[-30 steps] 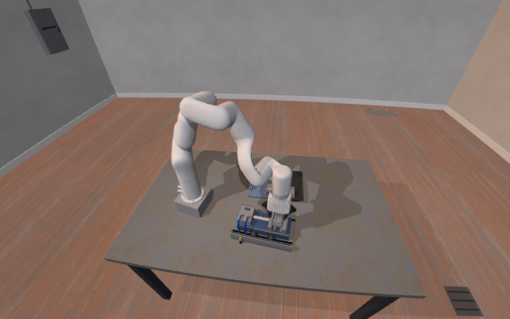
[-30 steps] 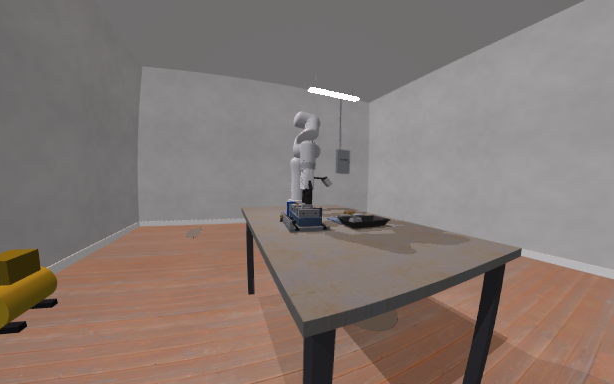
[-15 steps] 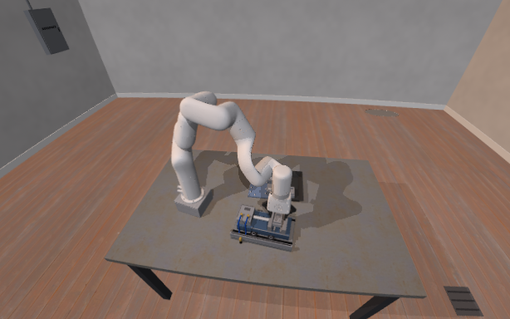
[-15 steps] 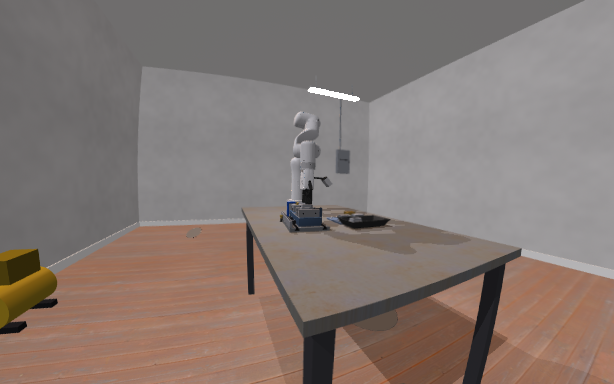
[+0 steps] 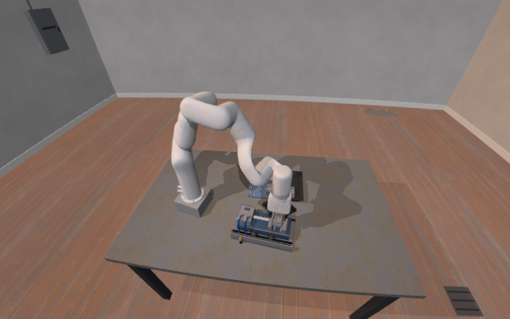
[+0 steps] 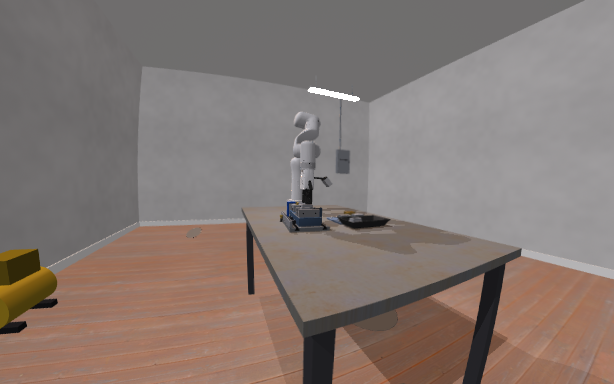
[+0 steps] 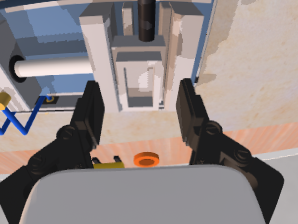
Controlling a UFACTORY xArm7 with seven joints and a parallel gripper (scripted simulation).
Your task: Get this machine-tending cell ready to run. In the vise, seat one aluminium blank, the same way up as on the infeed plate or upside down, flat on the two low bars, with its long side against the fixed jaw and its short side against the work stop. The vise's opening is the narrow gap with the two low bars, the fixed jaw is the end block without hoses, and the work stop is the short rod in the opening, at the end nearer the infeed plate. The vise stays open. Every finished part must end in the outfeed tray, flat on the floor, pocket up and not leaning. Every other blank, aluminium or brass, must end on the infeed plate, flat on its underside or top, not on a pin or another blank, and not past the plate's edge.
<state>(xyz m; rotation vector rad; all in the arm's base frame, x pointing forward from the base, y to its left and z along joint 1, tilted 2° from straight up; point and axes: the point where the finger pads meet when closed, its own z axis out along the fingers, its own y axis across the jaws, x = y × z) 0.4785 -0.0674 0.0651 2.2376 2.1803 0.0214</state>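
Right now the white piston rod is 8 cm behind my hand and 6 cm below it. Also, from my hand: brass blank (17 cm behind, 33 cm to the left, 11 cm below); then vise (6 cm behind, 10 cm below).
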